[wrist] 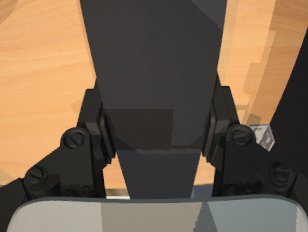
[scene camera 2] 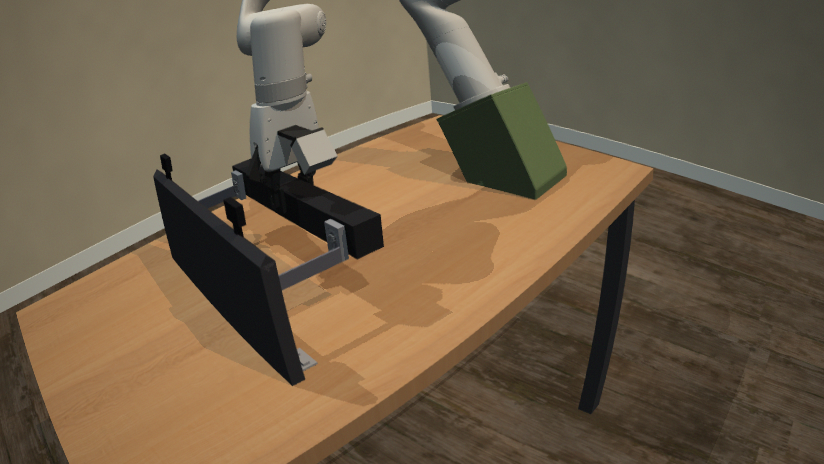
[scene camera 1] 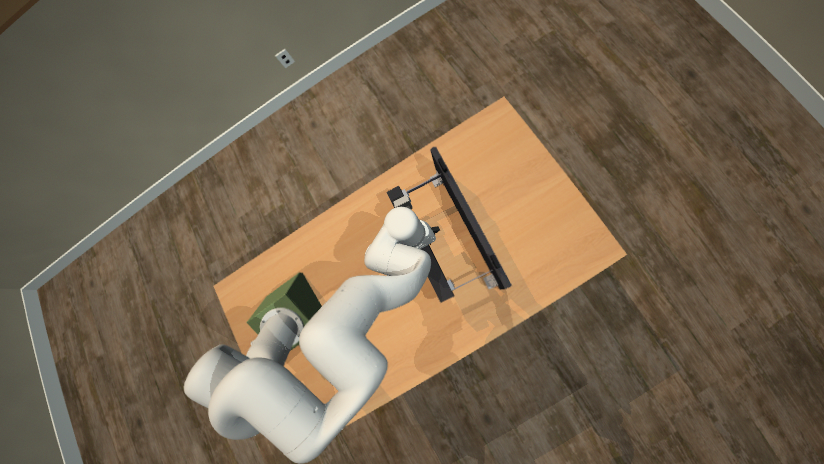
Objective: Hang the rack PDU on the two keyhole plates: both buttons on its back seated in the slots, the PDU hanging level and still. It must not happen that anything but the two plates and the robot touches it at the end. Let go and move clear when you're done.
rack PDU: wrist; scene camera 2; scene camera 1 438, 281
same spot on rack PDU: [wrist: 156, 74] = [scene camera 2: 302, 190]
